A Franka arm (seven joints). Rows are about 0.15 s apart.
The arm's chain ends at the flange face. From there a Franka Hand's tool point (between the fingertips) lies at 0.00 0.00 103.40 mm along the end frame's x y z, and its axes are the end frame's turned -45 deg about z.
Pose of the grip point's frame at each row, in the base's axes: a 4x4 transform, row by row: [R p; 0 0 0 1], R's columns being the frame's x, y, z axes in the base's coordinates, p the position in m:
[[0.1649, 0.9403, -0.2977, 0.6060], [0.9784, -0.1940, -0.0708, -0.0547], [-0.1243, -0.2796, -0.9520, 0.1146], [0, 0, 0, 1]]
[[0.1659, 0.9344, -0.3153, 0.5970], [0.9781, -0.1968, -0.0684, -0.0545], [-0.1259, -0.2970, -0.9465, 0.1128], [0, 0, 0, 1]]
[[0.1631, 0.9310, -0.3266, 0.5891], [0.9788, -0.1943, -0.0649, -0.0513], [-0.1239, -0.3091, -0.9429, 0.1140], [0, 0, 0, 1]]
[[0.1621, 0.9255, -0.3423, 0.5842], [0.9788, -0.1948, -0.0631, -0.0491], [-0.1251, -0.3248, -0.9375, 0.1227], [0, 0, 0, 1]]
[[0.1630, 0.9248, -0.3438, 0.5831], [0.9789, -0.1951, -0.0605, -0.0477], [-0.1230, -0.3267, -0.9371, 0.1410], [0, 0, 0, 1]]
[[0.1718, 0.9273, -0.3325, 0.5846], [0.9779, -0.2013, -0.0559, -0.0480], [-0.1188, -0.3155, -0.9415, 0.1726], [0, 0, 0, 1]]
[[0.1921, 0.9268, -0.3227, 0.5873], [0.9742, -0.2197, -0.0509, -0.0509], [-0.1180, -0.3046, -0.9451, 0.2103], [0, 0, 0, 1]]
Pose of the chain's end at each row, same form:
[[0.7815, 0.5483, -0.2977, 0.6368], [0.5547, -0.8290, -0.0708, -0.0474], [-0.2856, -0.1098, -0.9520, 0.2130], [0, 0, 0, 1]]
[[0.7780, 0.5434, -0.3153, 0.6296], [0.5525, -0.8308, -0.0684, -0.0474], [-0.2990, -0.1210, -0.9465, 0.2107], [0, 0, 0, 1]]
[[0.7736, 0.5430, -0.3266, 0.6229], [0.5547, -0.8295, -0.0649, -0.0446], [-0.3062, -0.1310, -0.9429, 0.2115], [0, 0, 0, 1]]
[[0.7690, 0.5398, -0.3423, 0.6196], [0.5544, -0.8299, -0.0631, -0.0426], [-0.3181, -0.1412, -0.9375, 0.2196], [0, 0, 0, 1]]
[[0.7692, 0.5387, -0.3438, 0.6186], [0.5542, -0.8301, -0.0605, -0.0414], [-0.3180, -0.1440, -0.9371, 0.2379], [0, 0, 0, 1]]
[[0.7772, 0.5342, -0.3325, 0.6190], [0.5491, -0.8338, -0.0559, -0.0422], [-0.3071, -0.1391, -0.9415, 0.2700], [0, 0, 0, 1]]
[[0.7912, 0.5195, -0.3227, 0.6207], [0.5335, -0.8442, -0.0509, -0.0456], [-0.2988, -0.1319, -0.9451, 0.3080], [0, 0, 0, 1]]

